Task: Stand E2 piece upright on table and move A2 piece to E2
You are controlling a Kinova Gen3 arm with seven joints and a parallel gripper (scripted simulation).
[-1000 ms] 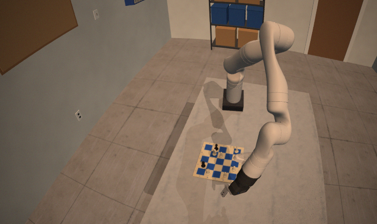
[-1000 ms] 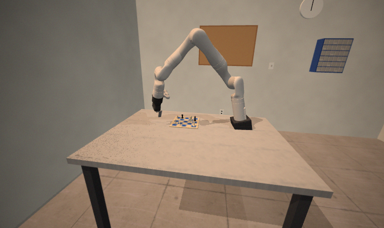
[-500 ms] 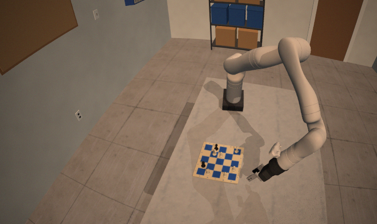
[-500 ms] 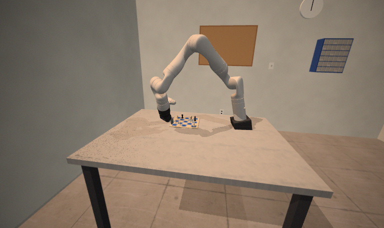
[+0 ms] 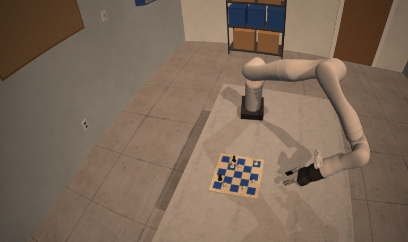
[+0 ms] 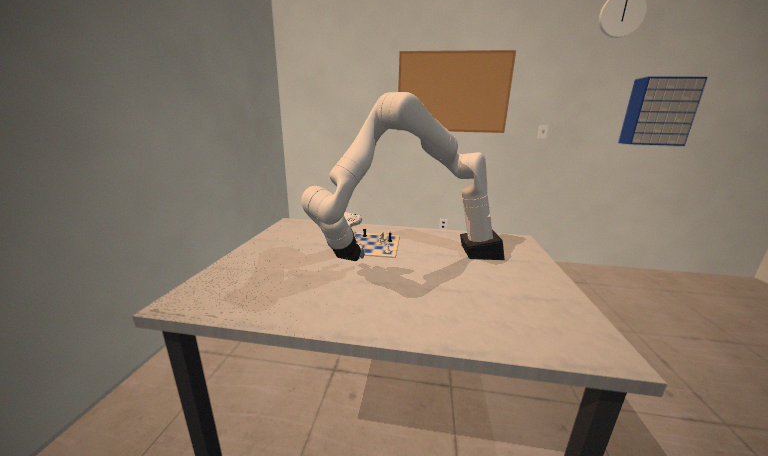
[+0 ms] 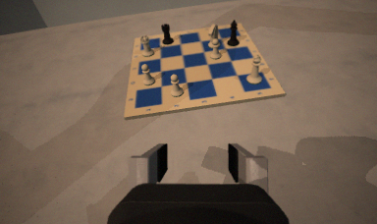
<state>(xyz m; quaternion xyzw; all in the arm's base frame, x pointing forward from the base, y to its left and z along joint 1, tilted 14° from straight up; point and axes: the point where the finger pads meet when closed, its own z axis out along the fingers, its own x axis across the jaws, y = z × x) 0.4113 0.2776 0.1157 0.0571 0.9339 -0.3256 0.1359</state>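
My hand is 10 mm short of the chessboard, 230 mm to the left of it and 70 mm above it.
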